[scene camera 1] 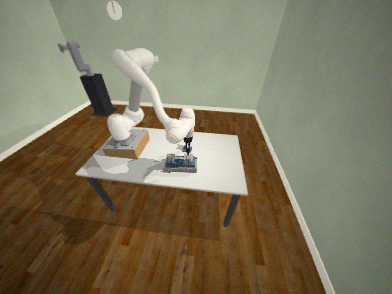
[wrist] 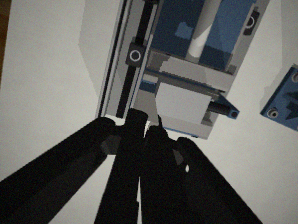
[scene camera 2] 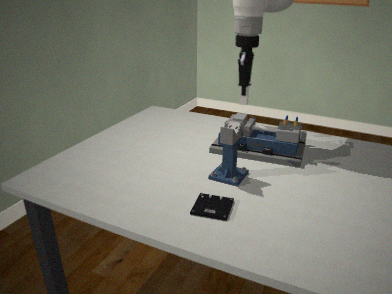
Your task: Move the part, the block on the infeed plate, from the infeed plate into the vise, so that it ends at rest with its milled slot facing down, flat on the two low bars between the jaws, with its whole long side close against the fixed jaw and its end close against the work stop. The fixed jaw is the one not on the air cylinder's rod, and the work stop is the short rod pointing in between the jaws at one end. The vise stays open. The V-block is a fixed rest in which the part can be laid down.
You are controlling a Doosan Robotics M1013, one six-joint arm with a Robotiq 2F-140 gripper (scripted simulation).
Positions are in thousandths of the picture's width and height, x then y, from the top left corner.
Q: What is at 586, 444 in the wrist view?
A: A part.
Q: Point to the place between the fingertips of the gripper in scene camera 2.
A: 621, 355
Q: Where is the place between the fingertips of the gripper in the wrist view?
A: At 478, 467
